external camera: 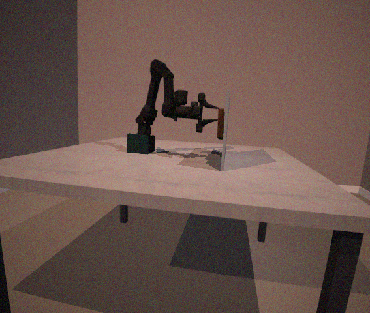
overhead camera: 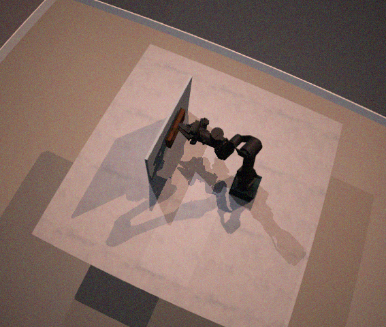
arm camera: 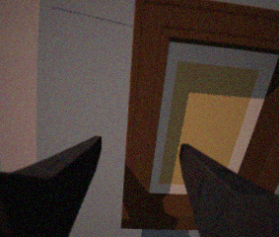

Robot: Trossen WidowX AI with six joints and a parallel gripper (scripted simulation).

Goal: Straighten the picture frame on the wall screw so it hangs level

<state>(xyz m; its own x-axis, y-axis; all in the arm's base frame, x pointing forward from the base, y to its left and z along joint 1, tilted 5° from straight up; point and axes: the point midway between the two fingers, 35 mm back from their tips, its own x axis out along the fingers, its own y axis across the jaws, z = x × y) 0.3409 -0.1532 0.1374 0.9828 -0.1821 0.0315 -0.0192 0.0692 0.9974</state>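
Right now the brown wooden picture frame is 50 mm below my gripper tip, 20 mm ahead of it and 10 mm to the right of it. Round my gripper tip: grey wall panel (70 mm below, 40 mm ahead).
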